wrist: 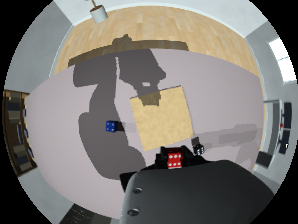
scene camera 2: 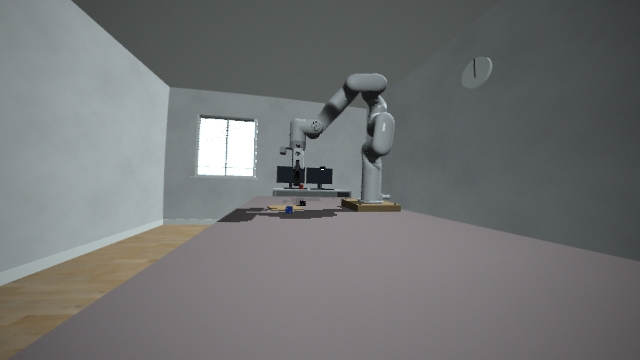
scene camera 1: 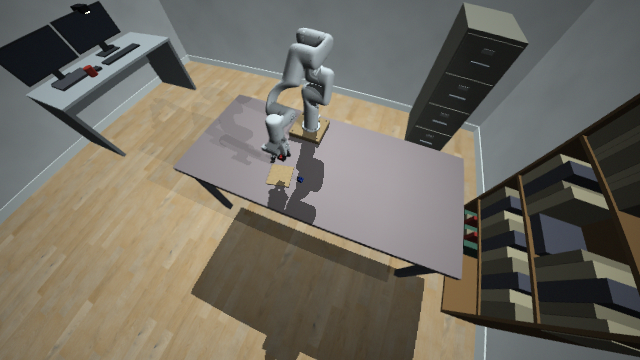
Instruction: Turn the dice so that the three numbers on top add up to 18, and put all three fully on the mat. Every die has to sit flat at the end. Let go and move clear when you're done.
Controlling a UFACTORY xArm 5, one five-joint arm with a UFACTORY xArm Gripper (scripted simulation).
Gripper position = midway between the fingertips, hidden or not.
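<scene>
My gripper (wrist: 171, 154) is visible, and I'm also seeing a tan mat (wrist: 162, 118).
</scene>
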